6 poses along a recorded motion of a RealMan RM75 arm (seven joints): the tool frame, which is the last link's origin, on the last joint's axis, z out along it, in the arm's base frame.
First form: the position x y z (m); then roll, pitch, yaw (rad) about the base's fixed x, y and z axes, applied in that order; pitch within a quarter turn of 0, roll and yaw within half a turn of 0.
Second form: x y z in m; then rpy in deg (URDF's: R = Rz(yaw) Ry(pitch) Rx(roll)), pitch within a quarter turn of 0, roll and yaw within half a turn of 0. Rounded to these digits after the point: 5 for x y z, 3 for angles.
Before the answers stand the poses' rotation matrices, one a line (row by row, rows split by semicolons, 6 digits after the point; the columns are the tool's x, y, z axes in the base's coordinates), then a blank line. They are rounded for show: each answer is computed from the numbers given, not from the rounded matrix.
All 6 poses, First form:
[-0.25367, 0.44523, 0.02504, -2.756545, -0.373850, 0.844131]
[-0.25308, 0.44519, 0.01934, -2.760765, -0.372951, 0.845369]
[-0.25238, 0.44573, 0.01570, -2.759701, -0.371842, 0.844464]
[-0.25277, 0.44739, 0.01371, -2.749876, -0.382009, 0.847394]
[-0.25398, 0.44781, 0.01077, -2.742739, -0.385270, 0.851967]
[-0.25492, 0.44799, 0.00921, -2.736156, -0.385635, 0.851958]
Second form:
0.618491 0.783804 -0.055856; 0.695770 -0.513214 0.502508; 0.365202 -0.349660 -0.862766
0.617847 0.784464 -0.053683; 0.696781 -0.514592 0.499691; 0.364365 -0.346138 -0.864538
0.618745 0.783685 -0.054701; 0.696523 -0.515058 0.499571; 0.363332 -0.347208 -0.864544
0.614225 0.786990 -0.058093; 0.695528 -0.505123 0.510971; 0.372785 -0.354256 -0.857633
0.610234 0.789614 -0.064225; 0.697411 -0.496977 0.516364; 0.375809 -0.359894 -0.853958
0.610150 0.789257 -0.069213; 0.697302 -0.493474 0.519859; 0.376148 -0.365454 -0.851444

[-0.25367, 0.44523, 0.02504, -157.938, -21.420, 48.365]
[-0.25308, 0.44519, 0.01934, -158.180, -21.369, 48.436]
[-0.25238, 0.44573, 0.01570, -158.119, -21.305, 48.384]
[-0.25277, 0.44739, 0.01371, -157.556, -21.888, 48.552]
[-0.25398, 0.44781, 0.01077, -157.147, -22.074, 48.814]
[-0.25492, 0.44799, 0.00921, -156.770, -22.095, 48.814]

